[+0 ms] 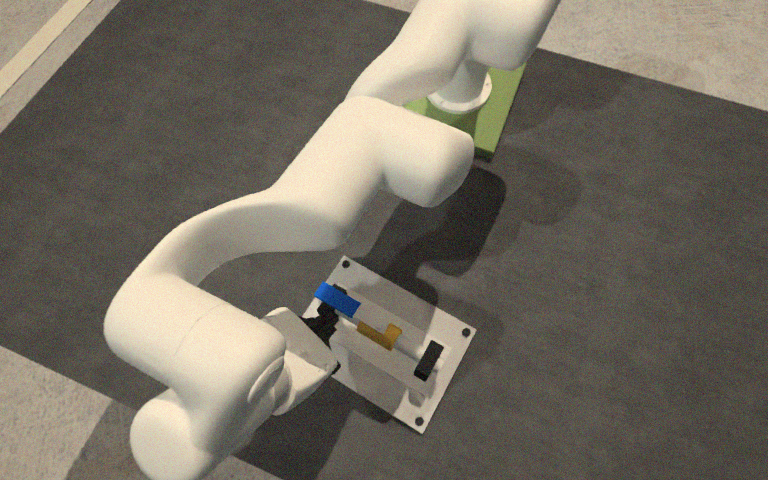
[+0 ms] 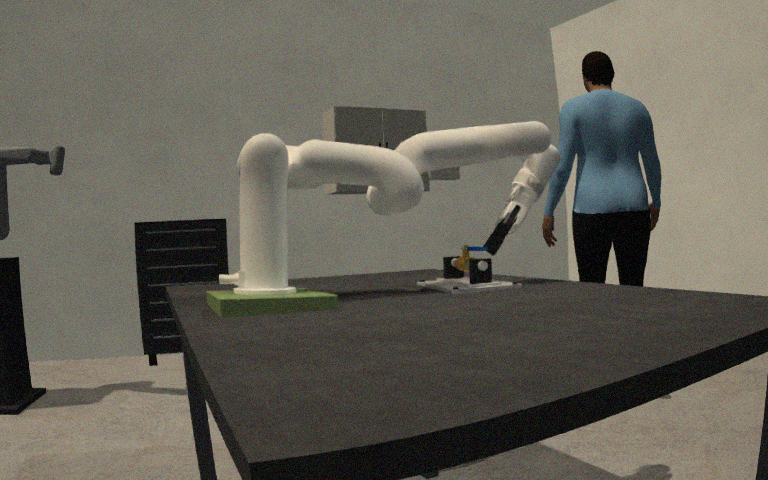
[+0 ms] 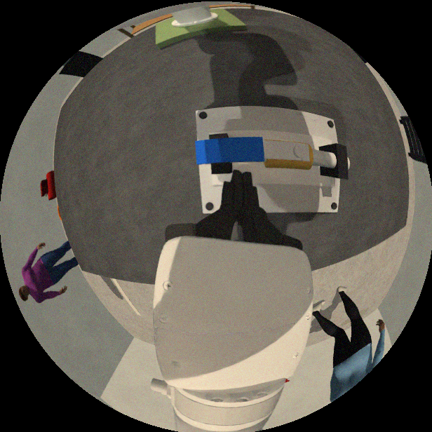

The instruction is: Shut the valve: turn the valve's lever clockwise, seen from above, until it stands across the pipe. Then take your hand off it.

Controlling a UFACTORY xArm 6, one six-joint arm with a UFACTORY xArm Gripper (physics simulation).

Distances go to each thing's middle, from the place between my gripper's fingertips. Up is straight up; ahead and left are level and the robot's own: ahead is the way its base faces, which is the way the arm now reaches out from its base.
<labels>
Now: the white base plate [image 1: 404, 403] 80 mm below my hand, 60 mm to the left of it and 30 mm behind it.
</labels>
